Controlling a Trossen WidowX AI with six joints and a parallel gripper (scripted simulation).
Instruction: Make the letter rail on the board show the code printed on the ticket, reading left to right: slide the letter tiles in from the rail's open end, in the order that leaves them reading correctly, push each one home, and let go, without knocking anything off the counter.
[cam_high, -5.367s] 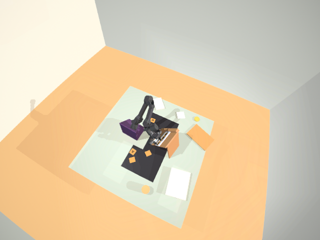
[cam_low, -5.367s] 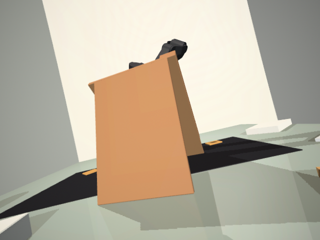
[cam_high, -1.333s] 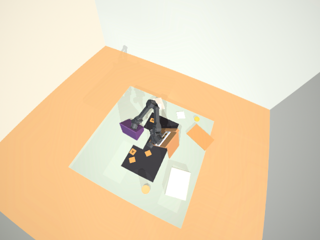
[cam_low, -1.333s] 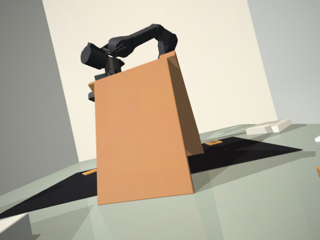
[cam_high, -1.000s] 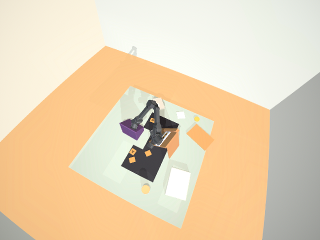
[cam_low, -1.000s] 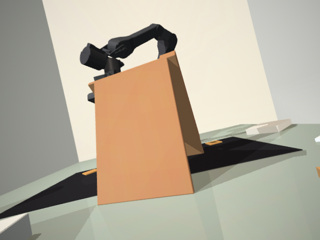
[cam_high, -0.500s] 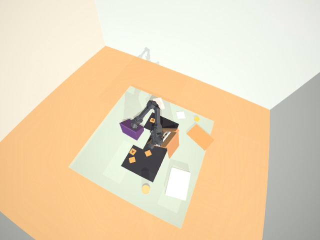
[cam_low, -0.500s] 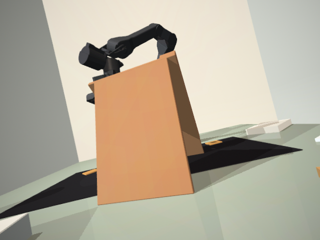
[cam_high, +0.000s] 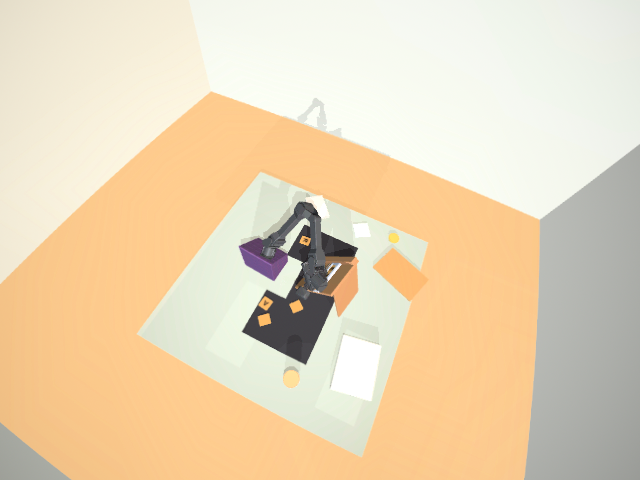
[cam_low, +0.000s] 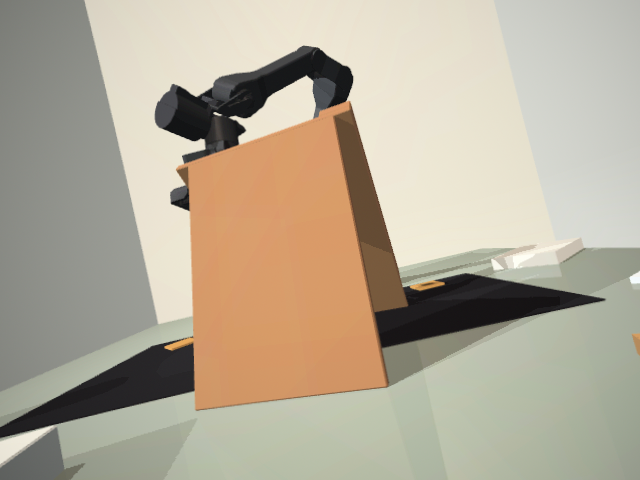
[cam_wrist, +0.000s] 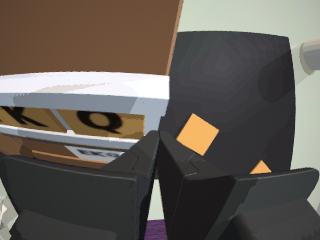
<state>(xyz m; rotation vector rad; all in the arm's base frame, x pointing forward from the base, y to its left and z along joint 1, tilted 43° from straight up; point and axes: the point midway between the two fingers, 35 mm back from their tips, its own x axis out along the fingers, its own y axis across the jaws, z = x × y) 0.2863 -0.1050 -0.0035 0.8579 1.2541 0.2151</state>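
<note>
My gripper tip is now 3 cm to the right of the orange tile marked q, 2 cm short of it and 1 cm above it. The rest, counted from my gripper tip: white ticket: 9 cm below, 8 cm to the left, 3 cm behind; then black mat: 19 cm below, 10 cm behind, 7 cm to the left; then white block: 34 cm ahead, 26 cm to the right, 17 cm below.
</note>
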